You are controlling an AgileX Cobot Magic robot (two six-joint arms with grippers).
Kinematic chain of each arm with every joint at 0, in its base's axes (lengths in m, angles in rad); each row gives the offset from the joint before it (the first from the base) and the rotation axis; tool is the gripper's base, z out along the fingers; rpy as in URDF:
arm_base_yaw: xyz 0 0 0.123 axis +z
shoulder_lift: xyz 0 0 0 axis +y
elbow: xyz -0.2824 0 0.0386 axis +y
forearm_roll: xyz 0.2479 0 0.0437 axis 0.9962 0 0.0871
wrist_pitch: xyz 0 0 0 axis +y
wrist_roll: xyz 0.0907 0 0.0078 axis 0.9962 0 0.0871
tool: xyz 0 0 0 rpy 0 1.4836 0
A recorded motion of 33 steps. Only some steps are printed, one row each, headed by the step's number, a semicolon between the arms.
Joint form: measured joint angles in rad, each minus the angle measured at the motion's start. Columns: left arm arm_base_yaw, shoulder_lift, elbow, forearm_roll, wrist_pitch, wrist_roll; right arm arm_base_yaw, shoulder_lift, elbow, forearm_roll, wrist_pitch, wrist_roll.
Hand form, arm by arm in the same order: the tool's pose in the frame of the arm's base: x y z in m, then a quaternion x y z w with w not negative. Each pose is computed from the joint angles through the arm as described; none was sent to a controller.
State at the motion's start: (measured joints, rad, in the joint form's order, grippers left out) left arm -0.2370 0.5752 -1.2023 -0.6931 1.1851 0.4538; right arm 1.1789 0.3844 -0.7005 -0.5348 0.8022 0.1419
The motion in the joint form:
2: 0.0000 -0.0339 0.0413 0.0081 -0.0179 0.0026; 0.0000 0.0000 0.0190 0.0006 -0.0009 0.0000
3: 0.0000 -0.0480 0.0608 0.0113 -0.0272 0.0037; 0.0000 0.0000 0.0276 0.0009 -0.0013 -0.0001
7: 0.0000 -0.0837 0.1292 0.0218 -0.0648 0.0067; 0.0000 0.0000 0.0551 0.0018 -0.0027 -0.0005
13: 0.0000 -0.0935 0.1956 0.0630 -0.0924 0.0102; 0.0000 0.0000 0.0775 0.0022 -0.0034 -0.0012
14: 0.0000 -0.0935 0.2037 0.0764 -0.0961 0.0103; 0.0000 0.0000 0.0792 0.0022 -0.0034 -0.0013
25: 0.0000 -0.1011 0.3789 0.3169 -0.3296 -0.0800; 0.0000 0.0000 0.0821 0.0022 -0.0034 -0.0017
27: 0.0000 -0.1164 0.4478 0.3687 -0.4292 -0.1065; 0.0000 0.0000 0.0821 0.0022 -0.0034 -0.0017
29: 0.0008 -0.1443 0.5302 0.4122 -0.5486 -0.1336; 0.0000 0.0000 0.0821 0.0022 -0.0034 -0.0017
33: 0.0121 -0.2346 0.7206 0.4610 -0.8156 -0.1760; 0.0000 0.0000 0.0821 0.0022 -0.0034 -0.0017
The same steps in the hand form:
2: 0.0104 -0.0570 0.4550 0.31970 0.73555 -0.27563 0.52990; 0.0525 0.0397 0.3505 -0.44452 0.67715 0.11813 0.57439
3: 0.0094 -0.0564 0.4510 0.31743 0.73579 -0.27401 0.53176; 0.0527 0.0404 0.3479 -0.44663 0.67846 0.11637 0.57156
7: 0.0106 -0.0550 0.4371 0.30715 0.73972 -0.26948 0.53465; 0.0535 0.0425 0.3396 -0.45332 0.68251 0.11073 0.56251
13: 0.0199 -0.0538 0.4206 0.29865 0.75641 -0.25134 0.52486; 0.0541 0.0440 0.3327 -0.45886 0.68572 0.10576 0.55502
14: 0.0217 -0.0533 0.4182 0.29758 0.75982 -0.24519 0.52345; 0.0541 0.0441 0.3322 -0.45929 0.68597 0.10534 0.55444
25: 0.0577 -0.0399 0.3794 0.22295 0.79360 -0.14818 0.54639; 0.0542 0.0443 0.3313 -0.46011 0.68632 0.10457 0.55347
27: 0.0651 -0.0362 0.3665 0.20162 0.79055 -0.12683 0.56418; 0.0542 0.0443 0.3313 -0.46011 0.68632 0.10457 0.55347
29: 0.0702 -0.0324 0.3520 0.17935 0.78002 -0.10896 0.58952; 0.0542 0.0443 0.3313 -0.46011 0.68632 0.10457 0.55347
33: 0.0723 -0.0243 0.3198 0.13414 0.74004 -0.08510 0.65353; 0.0542 0.0443 0.3313 -0.46011 0.68632 0.10457 0.55347

